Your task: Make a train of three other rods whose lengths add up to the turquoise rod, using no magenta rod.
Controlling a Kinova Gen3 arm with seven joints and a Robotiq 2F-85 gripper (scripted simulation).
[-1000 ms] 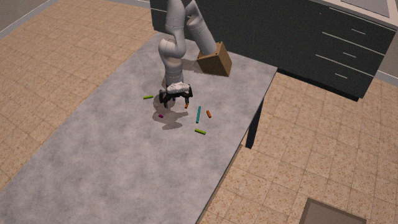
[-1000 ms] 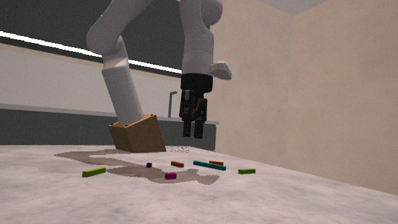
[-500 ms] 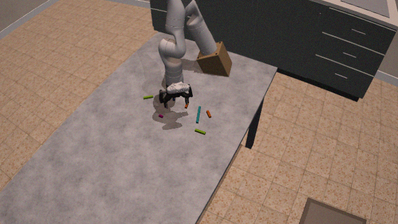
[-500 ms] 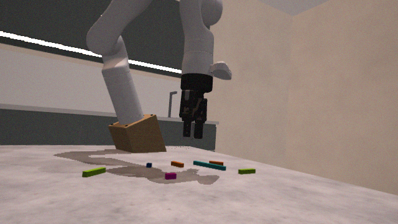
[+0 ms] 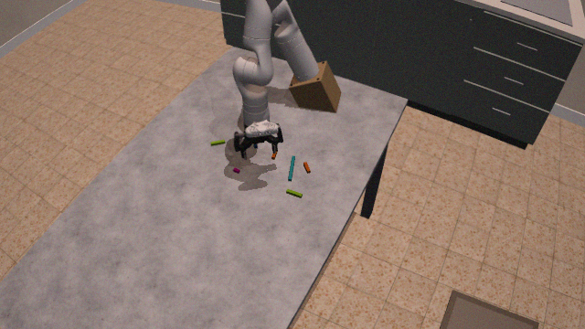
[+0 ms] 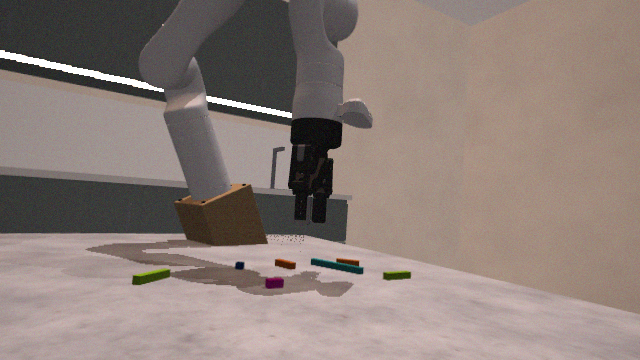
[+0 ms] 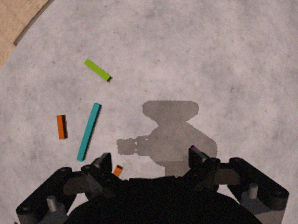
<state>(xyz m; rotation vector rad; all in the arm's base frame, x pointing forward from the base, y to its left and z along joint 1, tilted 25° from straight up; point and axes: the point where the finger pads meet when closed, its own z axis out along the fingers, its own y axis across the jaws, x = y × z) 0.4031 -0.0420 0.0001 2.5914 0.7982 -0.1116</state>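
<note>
My hand is 9 cm past the blue rod, 6 cm to the left of it and 8 cm above it. Also, from my hand: turquoise rod: 4 cm behind, 9 cm to the left, 8 cm below; magenta rod: 3 cm ahead, 8 cm to the right, 8 cm below.
</note>
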